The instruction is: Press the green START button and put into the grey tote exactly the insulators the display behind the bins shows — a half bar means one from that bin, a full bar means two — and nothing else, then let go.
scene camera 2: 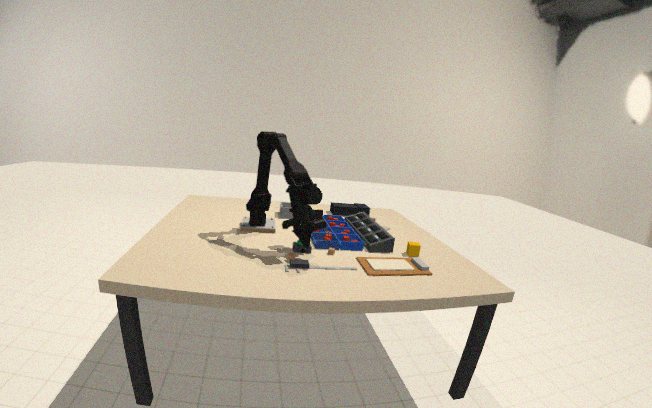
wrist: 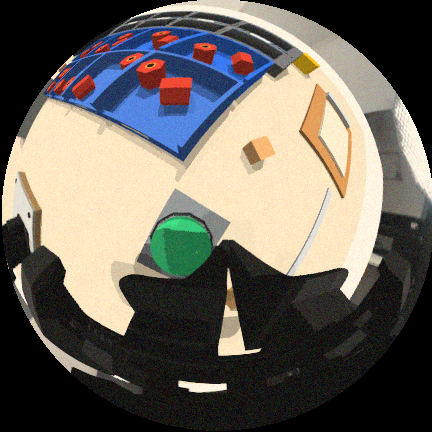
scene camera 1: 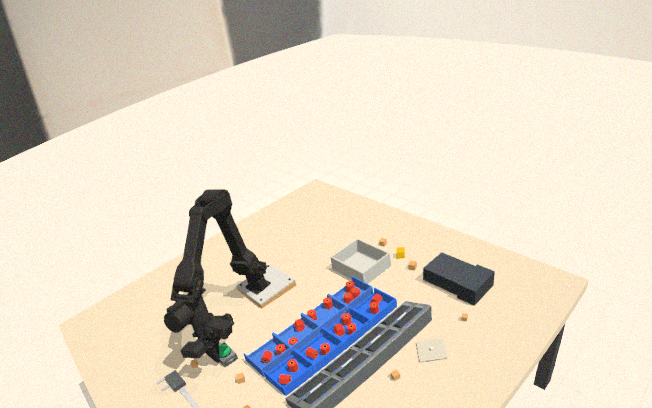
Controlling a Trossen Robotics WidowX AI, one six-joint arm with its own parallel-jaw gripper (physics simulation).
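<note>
My gripper is shut and empty, its tips low at the green START button. In the wrist view they overlap the button's lower right side; contact and whether it is pressed cannot be told. The blue bins hold red insulators, one of which lies in the bin nearest the button. The grey display stands behind the bins, with thin pale bars whose lengths are unclear. The grey tote looks empty.
A black block stands beyond the tote. A dark-headed plug-like tool and small orange cubes lie near the button. An orange-framed board and a yellow cube lie farther along.
</note>
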